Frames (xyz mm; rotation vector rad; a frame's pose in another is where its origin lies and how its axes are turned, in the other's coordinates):
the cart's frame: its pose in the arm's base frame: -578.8 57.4 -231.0 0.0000 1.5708 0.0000
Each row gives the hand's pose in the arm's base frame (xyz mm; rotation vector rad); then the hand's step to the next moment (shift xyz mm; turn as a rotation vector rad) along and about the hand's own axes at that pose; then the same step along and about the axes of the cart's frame.
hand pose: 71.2 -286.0 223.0 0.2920 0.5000 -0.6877
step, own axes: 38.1 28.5 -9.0 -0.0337 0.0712 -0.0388
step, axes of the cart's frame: 25.1 4.6 41.2 0.0082 0.0866 0.0119
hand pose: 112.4 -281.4 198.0 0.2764 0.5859 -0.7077
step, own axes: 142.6 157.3 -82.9 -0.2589 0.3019 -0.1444
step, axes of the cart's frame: 144.1 75.3 159.7 -0.0498 0.4200 -0.0119
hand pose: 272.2 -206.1 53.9 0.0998 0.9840 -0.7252
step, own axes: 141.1 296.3 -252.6 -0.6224 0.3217 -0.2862
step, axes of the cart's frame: 325.3 252.7 43.3 -0.2505 0.6772 -0.2269
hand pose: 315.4 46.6 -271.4 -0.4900 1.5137 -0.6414
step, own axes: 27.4 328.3 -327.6 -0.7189 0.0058 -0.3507
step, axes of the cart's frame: 242.5 258.2 -300.7 -0.5305 0.5109 -0.3121
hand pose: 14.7 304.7 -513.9 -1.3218 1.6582 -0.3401
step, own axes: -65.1 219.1 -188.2 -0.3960 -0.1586 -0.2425
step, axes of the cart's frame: 26.8 77.3 -284.6 -0.4313 0.2045 -0.1139
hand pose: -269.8 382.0 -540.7 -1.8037 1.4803 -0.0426
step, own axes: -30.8 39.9 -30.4 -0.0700 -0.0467 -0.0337
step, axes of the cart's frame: -11.3 9.1 -57.0 -0.0807 0.0413 -0.0005
